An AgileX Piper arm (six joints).
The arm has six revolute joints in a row. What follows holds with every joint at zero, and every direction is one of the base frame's. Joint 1 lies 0.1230 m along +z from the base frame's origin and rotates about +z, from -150.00 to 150.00 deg. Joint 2 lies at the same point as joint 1 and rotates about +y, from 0.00 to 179.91 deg. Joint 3 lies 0.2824 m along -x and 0.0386 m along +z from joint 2 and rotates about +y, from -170.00 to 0.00 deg. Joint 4 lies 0.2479 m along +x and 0.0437 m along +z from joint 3 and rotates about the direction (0.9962, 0, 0.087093), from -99.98 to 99.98 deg. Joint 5 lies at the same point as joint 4 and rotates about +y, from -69.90 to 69.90 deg. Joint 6 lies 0.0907 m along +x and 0.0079 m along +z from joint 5 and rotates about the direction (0.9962, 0, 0.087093), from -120.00 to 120.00 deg. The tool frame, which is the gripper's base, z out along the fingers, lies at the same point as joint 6; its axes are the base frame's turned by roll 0.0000, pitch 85.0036 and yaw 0.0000 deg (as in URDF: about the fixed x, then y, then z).
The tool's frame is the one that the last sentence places.
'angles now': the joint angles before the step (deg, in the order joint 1, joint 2, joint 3, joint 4, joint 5, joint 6). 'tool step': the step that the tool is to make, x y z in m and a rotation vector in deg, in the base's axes. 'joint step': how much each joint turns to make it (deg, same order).
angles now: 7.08 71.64 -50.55 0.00 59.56 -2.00
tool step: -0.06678 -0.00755 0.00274 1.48 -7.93 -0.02
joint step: 0.00 -17.82 11.34 0.54 -1.58 -0.11
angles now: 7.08 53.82 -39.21 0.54 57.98 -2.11
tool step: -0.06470 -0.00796 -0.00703 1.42 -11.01 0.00
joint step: 0.00 -20.72 9.57 0.05 0.04 0.00
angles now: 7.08 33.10 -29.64 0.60 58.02 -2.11
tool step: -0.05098 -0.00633 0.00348 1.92 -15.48 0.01
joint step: 0.01 -19.92 2.95 -0.01 1.38 0.01
